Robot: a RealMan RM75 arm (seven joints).
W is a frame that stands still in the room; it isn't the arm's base.
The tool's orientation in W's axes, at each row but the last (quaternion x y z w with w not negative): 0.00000, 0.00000, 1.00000, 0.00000; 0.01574, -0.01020, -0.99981, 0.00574; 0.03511, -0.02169, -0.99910, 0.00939; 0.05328, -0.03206, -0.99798, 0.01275; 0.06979, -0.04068, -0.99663, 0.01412; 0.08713, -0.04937, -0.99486, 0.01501; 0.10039, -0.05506, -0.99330, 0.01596; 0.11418, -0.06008, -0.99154, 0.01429; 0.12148, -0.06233, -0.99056, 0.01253; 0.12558, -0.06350, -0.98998, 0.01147; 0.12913, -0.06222, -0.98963, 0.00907; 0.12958, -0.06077, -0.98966, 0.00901; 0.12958, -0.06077, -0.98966, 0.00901
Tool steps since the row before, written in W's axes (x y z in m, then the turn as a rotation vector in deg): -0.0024, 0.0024, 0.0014, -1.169, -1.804, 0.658; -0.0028, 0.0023, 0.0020, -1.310, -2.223, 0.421; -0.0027, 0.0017, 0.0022, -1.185, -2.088, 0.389; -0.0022, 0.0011, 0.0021, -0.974, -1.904, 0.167; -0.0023, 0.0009, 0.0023, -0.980, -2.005, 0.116; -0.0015, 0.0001, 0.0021, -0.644, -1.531, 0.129; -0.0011, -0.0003, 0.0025, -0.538, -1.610, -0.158; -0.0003, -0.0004, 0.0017, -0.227, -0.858, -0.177; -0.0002, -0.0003, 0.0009, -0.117, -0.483, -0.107; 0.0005, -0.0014, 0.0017, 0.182, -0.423, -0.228; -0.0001, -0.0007, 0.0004, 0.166, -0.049, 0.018; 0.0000, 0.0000, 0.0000, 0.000, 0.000, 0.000; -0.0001, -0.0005, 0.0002, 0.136, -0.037, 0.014
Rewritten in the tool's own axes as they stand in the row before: 0.0024, -0.0024, 0.0014, 1.169, 1.804, 0.658; 0.0027, -0.0023, 0.0021, 1.322, 2.216, 0.417; 0.0025, -0.0016, 0.0025, 1.197, 2.082, 0.382; 0.0019, -0.0010, 0.0024, 1.005, 1.889, 0.151; 0.0019, -0.0008, 0.0027, 1.022, 1.985, 0.093; 0.0011, 0.0001, 0.0023, 0.671, 1.522, 0.093; 0.0006, 0.0006, 0.0026, 0.627, 1.571, -0.217; -0.0001, 0.0006, 0.0017, 0.297, 0.826, -0.219; 0.0000, 0.0004, 0.0009, 0.158, 0.464, -0.133; -0.0009, 0.0016, 0.0013, -0.104, 0.391, -0.316; 0.0000, 0.0007, 0.0003, -0.163, 0.051, -0.031; 0.0000, 0.0000, 0.0000, 0.000, 0.000, 0.000; 0.0001, 0.0005, 0.0002, -0.134, 0.039, -0.026
